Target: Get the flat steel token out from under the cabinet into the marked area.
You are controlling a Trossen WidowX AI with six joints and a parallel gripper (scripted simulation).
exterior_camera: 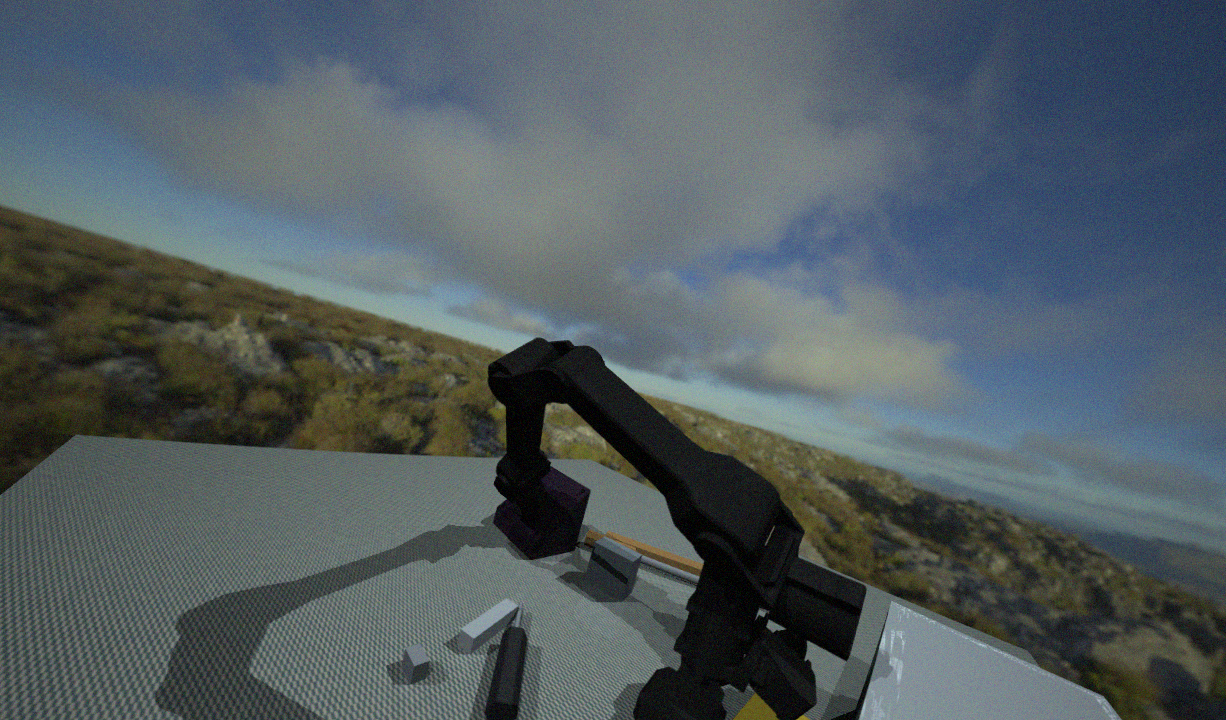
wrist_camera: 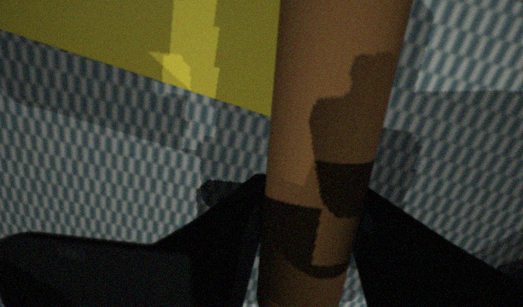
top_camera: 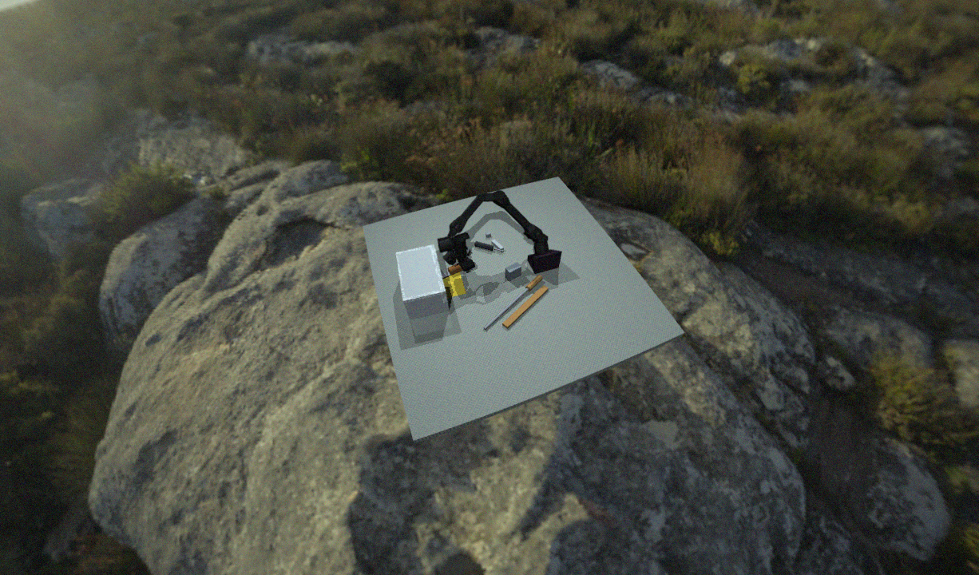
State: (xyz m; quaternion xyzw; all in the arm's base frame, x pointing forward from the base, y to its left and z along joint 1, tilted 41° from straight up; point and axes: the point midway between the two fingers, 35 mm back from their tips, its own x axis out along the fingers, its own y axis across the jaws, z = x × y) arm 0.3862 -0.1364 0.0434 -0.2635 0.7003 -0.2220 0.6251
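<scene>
My gripper tip is now 23 cm past the grey bar and 6 cm to the left of it. The rest, counted from my gripper tip: grey block: 21 cm behind, 16 cm to the left, 2 cm above; small grey cube: 22 cm behind, 16 cm to the right; wooden stick: 35 cm to the left, 18 cm behind.
</scene>
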